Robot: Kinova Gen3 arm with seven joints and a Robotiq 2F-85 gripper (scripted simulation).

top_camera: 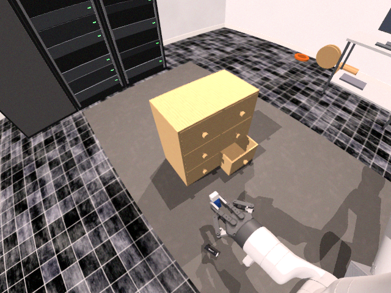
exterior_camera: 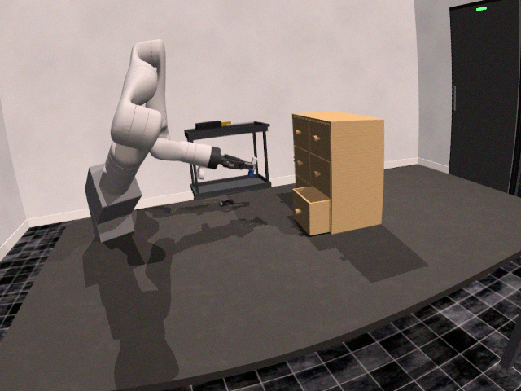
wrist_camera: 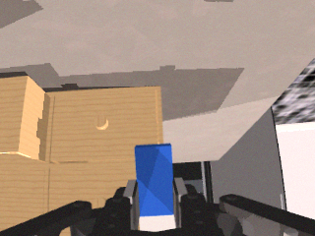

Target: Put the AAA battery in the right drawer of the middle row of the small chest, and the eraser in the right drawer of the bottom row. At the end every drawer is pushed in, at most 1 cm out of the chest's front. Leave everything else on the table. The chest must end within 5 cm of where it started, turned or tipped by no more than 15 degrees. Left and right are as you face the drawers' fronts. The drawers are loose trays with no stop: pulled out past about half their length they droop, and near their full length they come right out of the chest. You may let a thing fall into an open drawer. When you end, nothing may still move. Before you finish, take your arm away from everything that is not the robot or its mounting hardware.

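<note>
The green AAA battery lies 240 mm to the right of my hand, 220 mm ahead of it and 40 mm below it. The rest, counted from my hand: dark AAA battery 150 mm below, 100 mm to the left, 60 mm behind; then white eraser 20 mm ahead.
</note>
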